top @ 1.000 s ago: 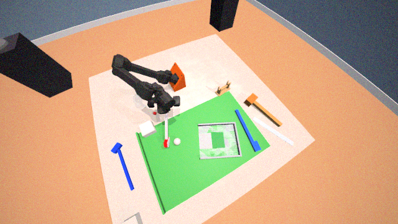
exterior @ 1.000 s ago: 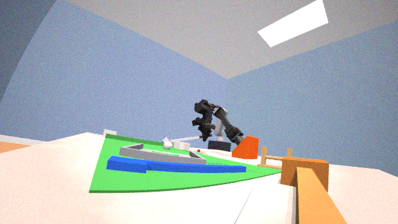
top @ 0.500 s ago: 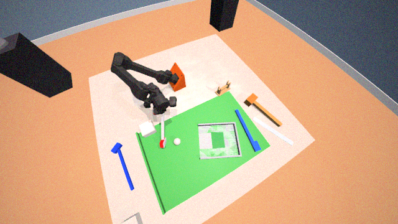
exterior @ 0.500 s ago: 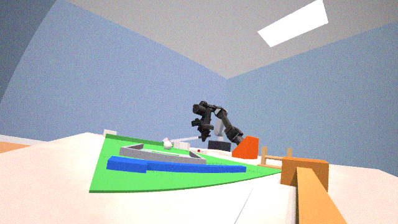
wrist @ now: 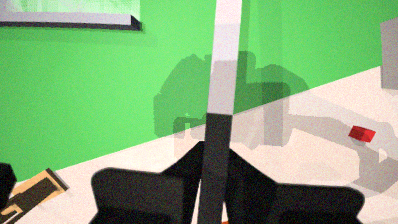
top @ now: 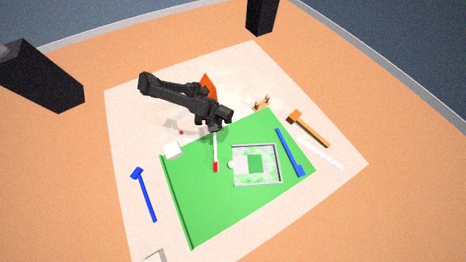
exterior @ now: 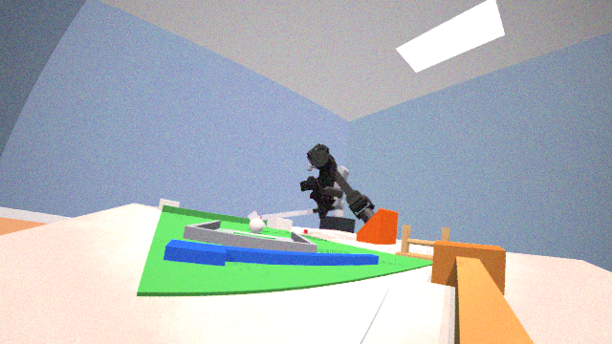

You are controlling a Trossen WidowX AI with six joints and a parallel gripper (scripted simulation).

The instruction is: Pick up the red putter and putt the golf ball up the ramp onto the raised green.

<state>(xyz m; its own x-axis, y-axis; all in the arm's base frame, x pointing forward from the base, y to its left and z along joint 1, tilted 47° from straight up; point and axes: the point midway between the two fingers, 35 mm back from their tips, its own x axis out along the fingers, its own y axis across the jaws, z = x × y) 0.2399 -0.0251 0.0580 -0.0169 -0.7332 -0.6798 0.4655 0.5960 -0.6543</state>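
The red putter lies 90 mm ahead of my gripper tip and 50 mm to the right of it. Also, from my gripper tip: green mat 240 mm ahead, 70 mm below; small red cube 190 mm to the right, 100 mm behind, 60 mm below; white golf ball 220 mm ahead, 50 mm below, 30 mm to the right.
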